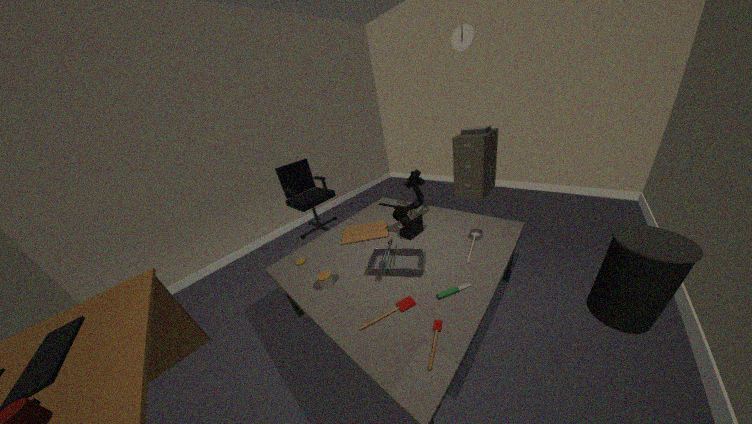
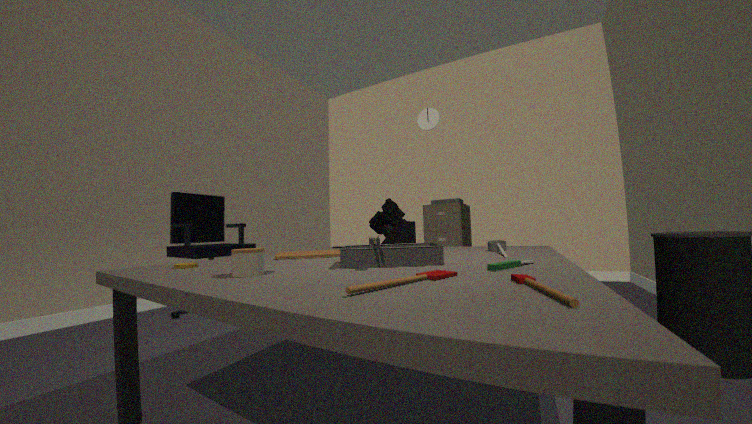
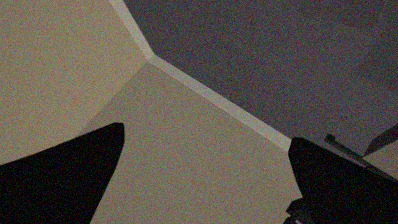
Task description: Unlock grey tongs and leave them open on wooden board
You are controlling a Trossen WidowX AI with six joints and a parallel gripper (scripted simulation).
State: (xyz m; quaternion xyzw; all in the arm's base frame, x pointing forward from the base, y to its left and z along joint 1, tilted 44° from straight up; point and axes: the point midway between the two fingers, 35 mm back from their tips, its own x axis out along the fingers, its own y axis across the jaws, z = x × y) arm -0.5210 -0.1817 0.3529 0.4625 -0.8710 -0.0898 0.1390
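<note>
Right now my gripper tip is 850 mm short of the roasting tin, 560 mm to the right of it and 140 mm above it. From my gripper tip the other things lie so: yellow disc: 1240 mm ahead, 160 mm below; then wooden board: 720 mm ahead, 160 mm below, 100 mm to the left; then green-handled tool: 930 mm to the left, 820 mm ahead, 160 mm below.
</note>
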